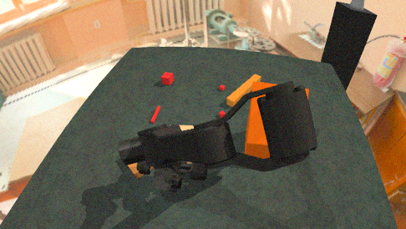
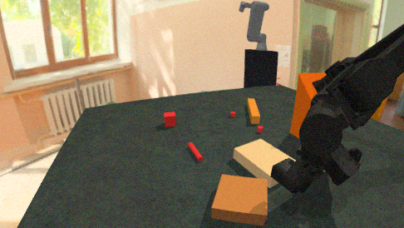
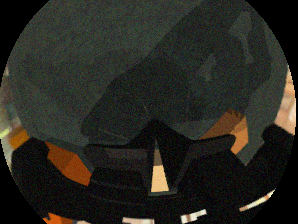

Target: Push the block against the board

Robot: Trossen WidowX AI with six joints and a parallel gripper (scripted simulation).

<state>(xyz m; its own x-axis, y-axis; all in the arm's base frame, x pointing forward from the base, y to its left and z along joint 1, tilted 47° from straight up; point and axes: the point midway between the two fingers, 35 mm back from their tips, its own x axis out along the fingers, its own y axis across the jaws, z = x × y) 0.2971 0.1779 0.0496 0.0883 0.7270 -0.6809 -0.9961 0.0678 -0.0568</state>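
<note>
Now: gripper tip 120 mm to the left of the board and 10 mm below it. The rest, counted from my gripper tip: square block: 130 mm ahead, 50 mm to the right, 10 mm above; then orange bar: 210 mm behind, 420 mm to the right, 10 mm above; then red stick: 130 mm ahead, 260 mm to the right.
</note>
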